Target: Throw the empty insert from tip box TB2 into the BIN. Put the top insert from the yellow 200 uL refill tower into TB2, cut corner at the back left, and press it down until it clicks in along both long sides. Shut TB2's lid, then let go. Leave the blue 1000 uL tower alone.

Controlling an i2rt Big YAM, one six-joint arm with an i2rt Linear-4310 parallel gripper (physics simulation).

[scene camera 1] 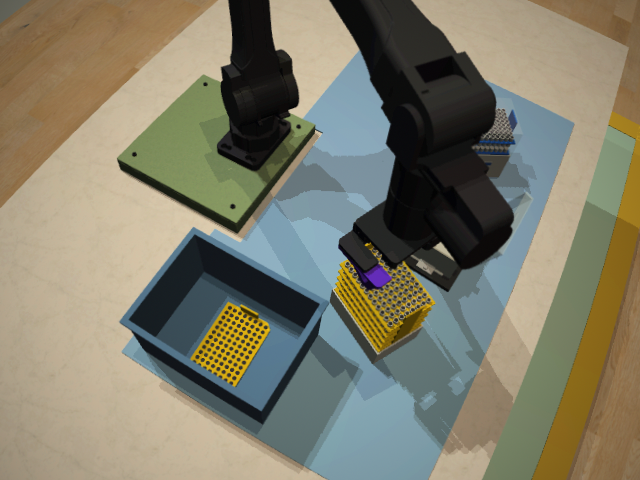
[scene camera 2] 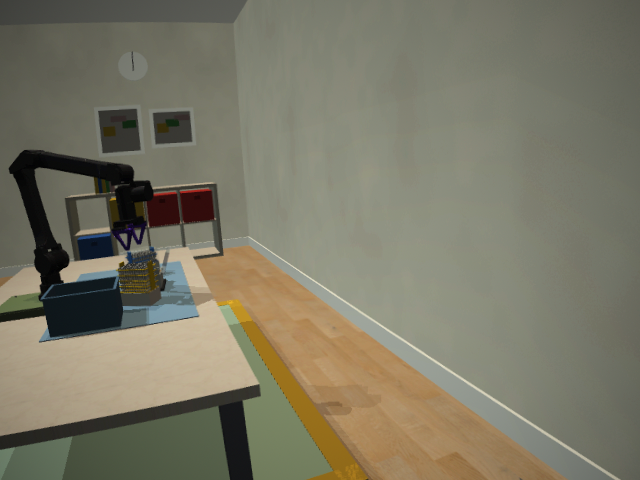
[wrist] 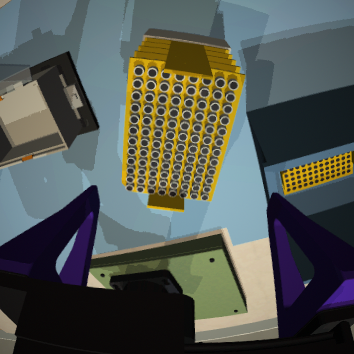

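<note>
The yellow 200 uL tower stands upright, its inserts stacked on a pale base. My gripper is open and empty, high above the tower, with purple fingers far apart; in the wrist view the tower lies beyond and between the fingertips. TB2 is open, with an empty inside; in scene camera 1 the arm hides most of it. The empty yellow insert lies flat on the floor of the blue bin.
The blue 1000 uL tower stands at the far end of the blue mat, partly behind the arm. The arm's base is on a green board. The bin is close beside the yellow tower.
</note>
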